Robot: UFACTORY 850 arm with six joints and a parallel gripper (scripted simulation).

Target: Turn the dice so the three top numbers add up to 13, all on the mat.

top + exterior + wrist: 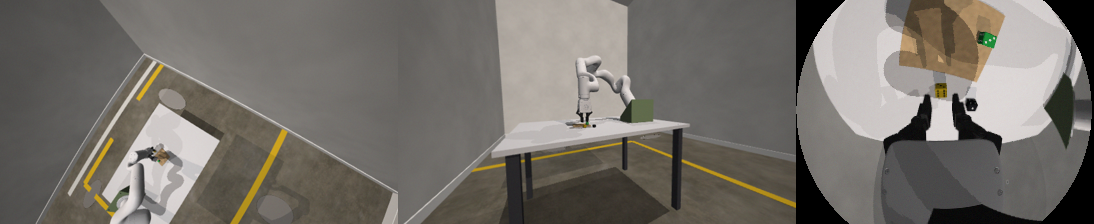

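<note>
The yellow die lies 50 mm below my hand. The rest, counted from my hand: green die 70 mm behind, 90 mm to the right, 50 mm below; black die 60 mm behind, 40 mm to the left, 50 mm below; tan mat 20 mm behind, 100 mm to the right, 60 mm below.
</note>
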